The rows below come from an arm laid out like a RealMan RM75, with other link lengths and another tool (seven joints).
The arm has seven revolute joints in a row. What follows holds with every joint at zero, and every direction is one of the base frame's.
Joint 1 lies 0.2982 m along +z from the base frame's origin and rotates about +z.
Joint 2 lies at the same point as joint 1 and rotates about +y.
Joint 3 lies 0.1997 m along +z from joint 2 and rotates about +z.
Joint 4 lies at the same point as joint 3 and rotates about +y.
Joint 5 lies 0.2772 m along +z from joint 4 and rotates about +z.
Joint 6 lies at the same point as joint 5 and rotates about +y.
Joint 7 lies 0.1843 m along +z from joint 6 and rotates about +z.
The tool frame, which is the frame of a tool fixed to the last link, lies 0.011 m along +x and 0.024 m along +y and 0.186 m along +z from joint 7; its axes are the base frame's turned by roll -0.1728, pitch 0 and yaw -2.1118 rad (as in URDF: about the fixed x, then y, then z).
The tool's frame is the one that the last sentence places.
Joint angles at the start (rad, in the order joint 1, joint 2, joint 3, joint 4, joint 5, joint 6, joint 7):
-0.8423, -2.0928, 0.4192, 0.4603, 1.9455, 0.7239, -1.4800
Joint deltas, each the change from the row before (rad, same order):
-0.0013, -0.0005, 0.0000, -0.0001, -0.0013, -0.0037, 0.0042
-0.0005, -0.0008, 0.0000, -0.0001, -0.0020, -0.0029, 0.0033
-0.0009, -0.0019, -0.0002, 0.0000, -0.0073, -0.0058, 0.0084
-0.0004, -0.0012, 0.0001, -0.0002, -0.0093, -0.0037, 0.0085
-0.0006, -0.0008, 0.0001, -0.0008, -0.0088, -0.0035, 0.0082
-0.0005, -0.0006, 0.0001, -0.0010, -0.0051, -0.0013, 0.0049
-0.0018, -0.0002, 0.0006, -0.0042, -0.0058, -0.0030, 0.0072
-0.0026, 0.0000, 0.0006, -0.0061, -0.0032, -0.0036, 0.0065
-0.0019, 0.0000, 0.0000, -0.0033, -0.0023, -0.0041, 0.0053
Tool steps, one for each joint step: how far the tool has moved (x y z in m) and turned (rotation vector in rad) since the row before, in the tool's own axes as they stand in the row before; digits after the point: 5 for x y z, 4 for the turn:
0.00012, 0.00058, 0.00055, -0.0021, 0.0010, 0.0038
0.00021, 0.00032, 0.00035, -0.0019, 0.0010, 0.0017
0.00010, 0.00131, 0.00078, -0.0057, 0.0013, 0.0023
-0.00030, 0.00166, 0.00060, -0.0061, -0.0002, 0.0009
-0.00029, 0.00147, 0.00059, -0.0055, -0.0002, 0.0009
-0.00053, 0.00037, 0.00032, -0.0023, -0.0009, 0.0002
-0.00073, -0.00070, 0.00063, -0.0010, -0.0008, 0.0013
-0.00067, -0.00202, 0.00069, 0.0017, -0.0003, 0.0021
0.00006, -0.00056, 0.00060, -0.0005, 0.0011, 0.0027

